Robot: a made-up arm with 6 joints.
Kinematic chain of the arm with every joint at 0, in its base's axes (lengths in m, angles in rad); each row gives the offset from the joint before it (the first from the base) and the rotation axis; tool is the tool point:
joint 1: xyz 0 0 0.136 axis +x
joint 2: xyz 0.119 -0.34 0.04 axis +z
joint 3: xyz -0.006 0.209 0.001 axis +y
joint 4: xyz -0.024 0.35 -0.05 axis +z
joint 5: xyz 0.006 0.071 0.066 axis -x
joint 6: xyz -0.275 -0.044 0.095 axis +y
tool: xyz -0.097 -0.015 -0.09
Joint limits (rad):
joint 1: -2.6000..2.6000
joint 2: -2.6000..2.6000
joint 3: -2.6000..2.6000
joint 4: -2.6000..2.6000
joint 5: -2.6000..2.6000
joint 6: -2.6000..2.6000
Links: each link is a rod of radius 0.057 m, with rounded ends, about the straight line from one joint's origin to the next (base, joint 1, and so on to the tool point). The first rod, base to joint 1, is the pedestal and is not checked.
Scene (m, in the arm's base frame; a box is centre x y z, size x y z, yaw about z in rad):
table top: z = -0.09
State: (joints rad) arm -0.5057 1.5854 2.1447 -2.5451 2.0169 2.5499
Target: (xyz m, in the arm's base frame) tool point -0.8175 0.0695 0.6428
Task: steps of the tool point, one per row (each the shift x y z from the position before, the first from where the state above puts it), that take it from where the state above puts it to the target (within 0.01 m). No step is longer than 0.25 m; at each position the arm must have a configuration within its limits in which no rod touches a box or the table.
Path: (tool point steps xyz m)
1: -0.1053 -0.0004 0.1719
2: -0.1129 0.0855 0.1712
3: -0.1097 0.1654 0.1228
4: -0.0951 0.2123 0.0361
5: -0.0704 0.2089 -0.0651

